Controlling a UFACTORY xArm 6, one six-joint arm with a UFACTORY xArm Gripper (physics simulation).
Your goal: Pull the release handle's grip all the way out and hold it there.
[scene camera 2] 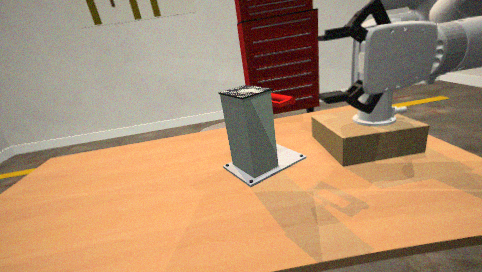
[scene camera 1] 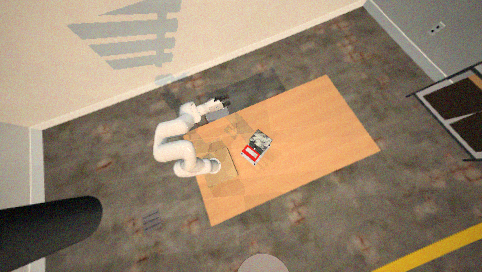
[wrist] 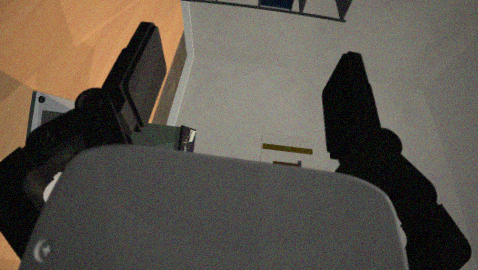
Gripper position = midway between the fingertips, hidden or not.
In view: the gripper (scene camera 2: 320, 69) and a light base plate (scene camera 2: 286, 157).
The gripper is seen too in the wrist view (wrist: 248, 58). The light base plate shows as well in the wrist view (wrist: 40, 101).
